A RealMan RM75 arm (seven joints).
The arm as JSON. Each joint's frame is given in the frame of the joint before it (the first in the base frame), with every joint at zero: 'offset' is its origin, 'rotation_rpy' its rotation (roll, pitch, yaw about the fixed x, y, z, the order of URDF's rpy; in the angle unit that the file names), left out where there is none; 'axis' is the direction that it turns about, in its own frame. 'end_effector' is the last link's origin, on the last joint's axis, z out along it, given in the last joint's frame.
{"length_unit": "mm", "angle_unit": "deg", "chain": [
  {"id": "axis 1", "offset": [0.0, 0.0, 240.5], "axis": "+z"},
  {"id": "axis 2", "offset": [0.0, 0.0, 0.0], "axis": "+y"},
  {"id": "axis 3", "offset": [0.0, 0.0, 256.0], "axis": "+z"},
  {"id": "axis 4", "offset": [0.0, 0.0, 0.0], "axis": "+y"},
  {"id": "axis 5", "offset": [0.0, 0.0, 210.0], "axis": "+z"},
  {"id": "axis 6", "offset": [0.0, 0.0, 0.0], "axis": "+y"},
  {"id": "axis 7", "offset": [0.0, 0.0, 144.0], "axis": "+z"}
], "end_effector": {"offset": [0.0, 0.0, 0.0]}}
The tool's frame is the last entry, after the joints.
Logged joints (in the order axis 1, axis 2, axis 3, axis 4, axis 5, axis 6, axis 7), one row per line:
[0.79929, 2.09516, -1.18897, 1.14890, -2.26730, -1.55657, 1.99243]
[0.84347, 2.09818, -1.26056, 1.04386, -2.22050, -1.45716, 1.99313]
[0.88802, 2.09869, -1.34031, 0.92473, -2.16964, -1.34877, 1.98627]
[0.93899, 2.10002, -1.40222, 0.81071, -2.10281, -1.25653, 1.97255]
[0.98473, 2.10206, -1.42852, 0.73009, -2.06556, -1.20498, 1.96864]
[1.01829, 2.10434, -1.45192, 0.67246, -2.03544, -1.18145, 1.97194]
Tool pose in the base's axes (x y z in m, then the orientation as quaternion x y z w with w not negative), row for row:
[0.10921, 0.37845, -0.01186, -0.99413, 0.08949, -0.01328, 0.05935]
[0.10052, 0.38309, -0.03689, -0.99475, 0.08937, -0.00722, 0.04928]
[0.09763, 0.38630, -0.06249, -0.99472, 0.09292, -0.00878, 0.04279]
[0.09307, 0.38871, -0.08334, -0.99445, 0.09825, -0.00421, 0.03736]
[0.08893, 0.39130, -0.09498, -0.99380, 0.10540, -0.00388, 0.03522]
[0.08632, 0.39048, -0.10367, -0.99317, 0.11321, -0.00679, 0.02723]
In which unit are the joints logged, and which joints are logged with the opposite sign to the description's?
The joints are logged in radians. Opposite sign: axis 4.
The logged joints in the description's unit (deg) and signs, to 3 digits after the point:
[45.796, 120.044, -68.123, -65.827, -129.907, -89.185, 114.158]
[48.327, 120.217, -72.225, -59.809, -127.225, -83.489, 114.198]
[50.880, 120.246, -76.794, -52.983, -124.311, -77.279, 113.805]
[53.800, 120.322, -80.341, -46.450, -120.482, -71.994, 113.019]
[56.421, 120.439, -81.848, -41.831, -118.348, -69.040, 112.795]
[58.344, 120.570, -83.189, -38.529, -116.622, -67.692, 112.984]

